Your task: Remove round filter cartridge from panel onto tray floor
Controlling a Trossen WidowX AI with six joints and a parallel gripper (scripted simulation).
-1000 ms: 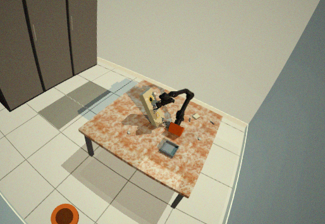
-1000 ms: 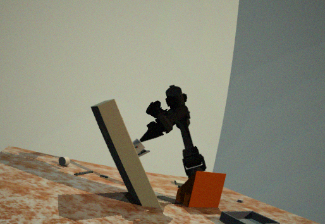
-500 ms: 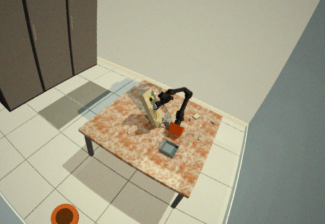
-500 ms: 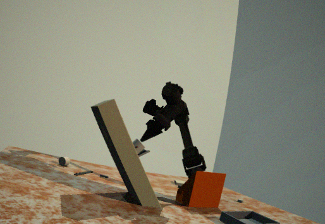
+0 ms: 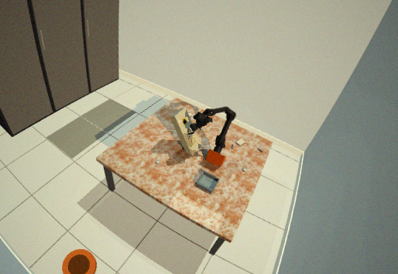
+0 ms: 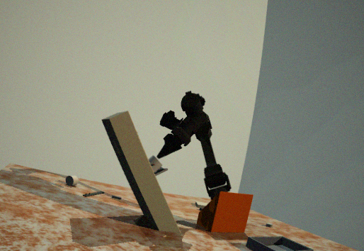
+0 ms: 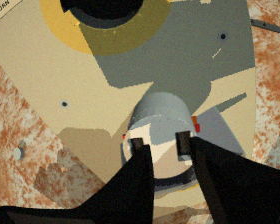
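My gripper tip is 20 mm above the round grey filter cartridge and 10 mm short of it. The rest, counted from my gripper tip: tan service panel (60 mm ahead, 50 mm below, 10 mm to the right); then dark tray (310 mm to the left, 310 mm behind, 210 mm below).
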